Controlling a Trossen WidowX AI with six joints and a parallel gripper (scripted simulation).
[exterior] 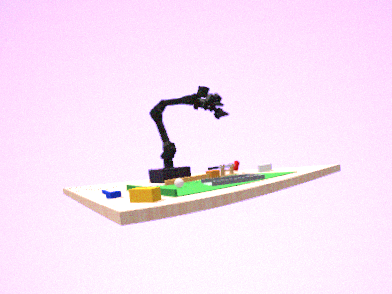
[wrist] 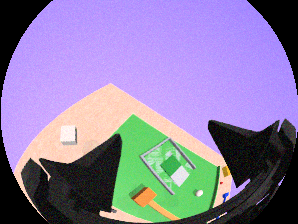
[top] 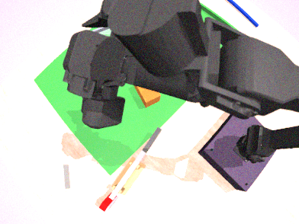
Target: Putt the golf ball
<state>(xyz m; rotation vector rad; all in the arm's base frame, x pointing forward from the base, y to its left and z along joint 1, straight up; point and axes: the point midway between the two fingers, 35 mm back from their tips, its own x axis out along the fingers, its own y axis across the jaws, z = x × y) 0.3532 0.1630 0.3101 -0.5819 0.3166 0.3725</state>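
Now: the red putter 17 cm behind my gripper tip, 10 cm to the left of it and 32 cm below it. From my gripper tip the other things lie so: wooden rack (17 cm behind, 12 cm to the left, 35 cm below); then green mat (9 cm ahead, 22 cm to the right, 38 cm below); then white block (1 cm behind, 29 cm to the left, 36 cm below).
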